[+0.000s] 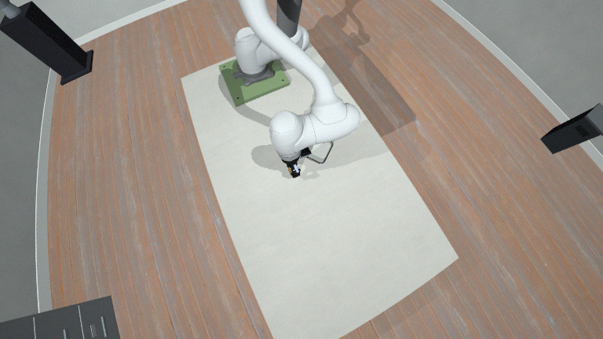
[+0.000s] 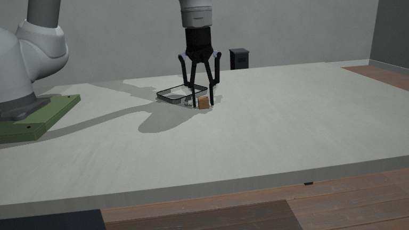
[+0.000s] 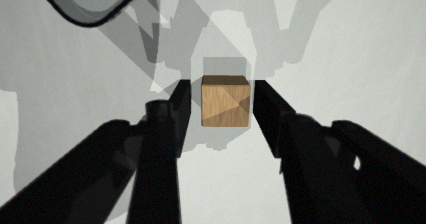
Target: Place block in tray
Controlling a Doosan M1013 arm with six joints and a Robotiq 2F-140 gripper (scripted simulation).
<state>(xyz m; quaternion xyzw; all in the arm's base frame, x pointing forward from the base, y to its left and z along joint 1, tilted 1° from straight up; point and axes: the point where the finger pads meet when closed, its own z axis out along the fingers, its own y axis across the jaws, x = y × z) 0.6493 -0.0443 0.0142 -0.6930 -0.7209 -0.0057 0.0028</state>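
The wooden block lies 2 cm below my hand. The rest, counted from my hand: white tray (14 cm to the left, 7 cm behind, 3 cm below).
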